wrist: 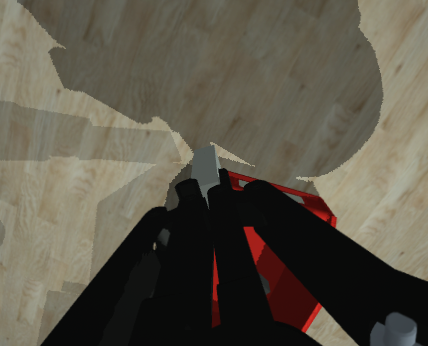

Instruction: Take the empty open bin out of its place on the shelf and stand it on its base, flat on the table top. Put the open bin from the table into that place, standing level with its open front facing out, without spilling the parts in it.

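Places are measured from the arm's base along level axes (x ahead, y left, z up), in metres.
Pixels of known places: gripper, fingertip midpoint: [209, 163].
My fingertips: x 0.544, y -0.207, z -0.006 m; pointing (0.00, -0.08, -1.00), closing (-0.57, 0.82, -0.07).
Ahead of a thing's pixels: the offset from my fingertips to its middle. "spot": to the spot under its first point. Level surfaces: height alone.
My gripper [209, 163] fills the lower half of the wrist view, its two black fingers shut together with nothing between them. A red open bin @[dx +0.094, dy +0.063, dz +0.009 m] [289, 292] lies on the wooden table top @[dz -0.029 m] [85, 206] just under and to the right of the fingers; its rim @[spot: dx +0.009, dy +0.105, dz -0.019 m] [319, 203] shows past the right finger. The fingers hide much of the bin, and I cannot tell what is inside. A grey block-like piece [206, 163] shows just beyond the fingertips, beside the bin's near corner.
Large dark shadows of the arm fall across the table top at the back [247, 86] and on the left [109, 141].
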